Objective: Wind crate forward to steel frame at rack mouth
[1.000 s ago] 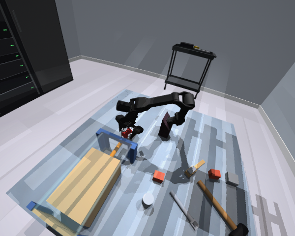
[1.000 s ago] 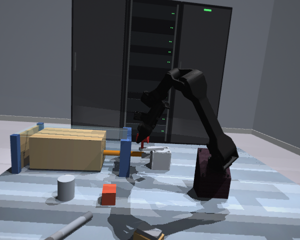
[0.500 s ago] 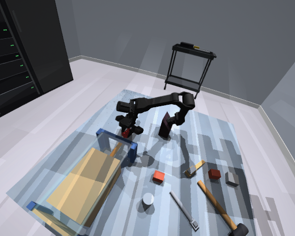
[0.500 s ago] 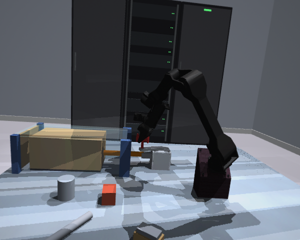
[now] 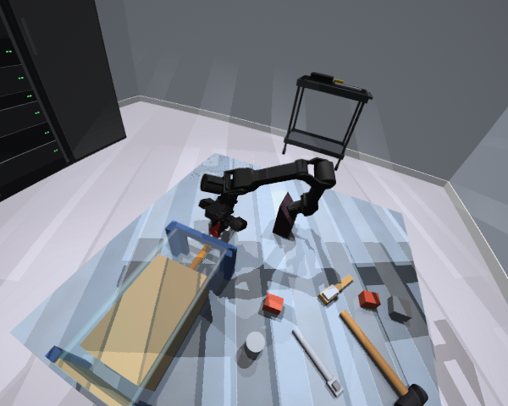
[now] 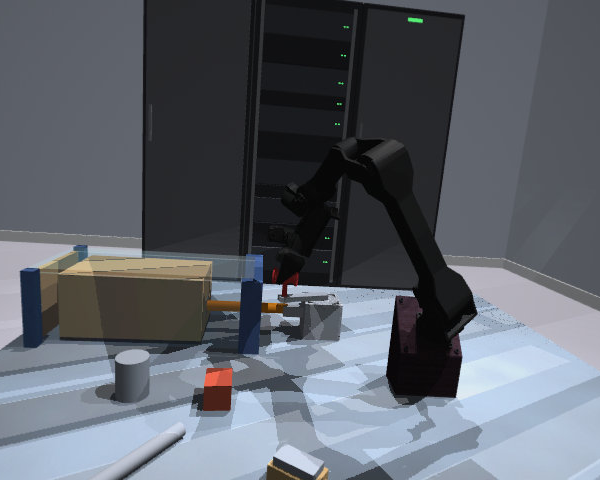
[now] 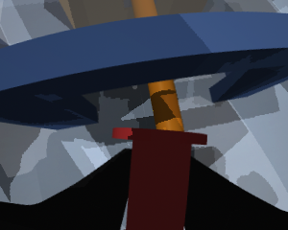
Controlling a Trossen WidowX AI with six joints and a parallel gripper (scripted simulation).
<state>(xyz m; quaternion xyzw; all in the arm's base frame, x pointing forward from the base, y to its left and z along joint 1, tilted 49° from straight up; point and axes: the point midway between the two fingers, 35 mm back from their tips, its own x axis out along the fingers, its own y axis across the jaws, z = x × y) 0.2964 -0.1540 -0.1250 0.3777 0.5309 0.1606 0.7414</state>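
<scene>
My gripper tip is 2 cm past the red knob. The rest, counted from my gripper tip: crank handle (5 cm behind, 3 cm below, 1 cm to the right); then grey winch (12 cm behind, 10 cm below, 4 cm to the right); then frame (5 cm ahead, 3 cm below, 2 cm to the right).
</scene>
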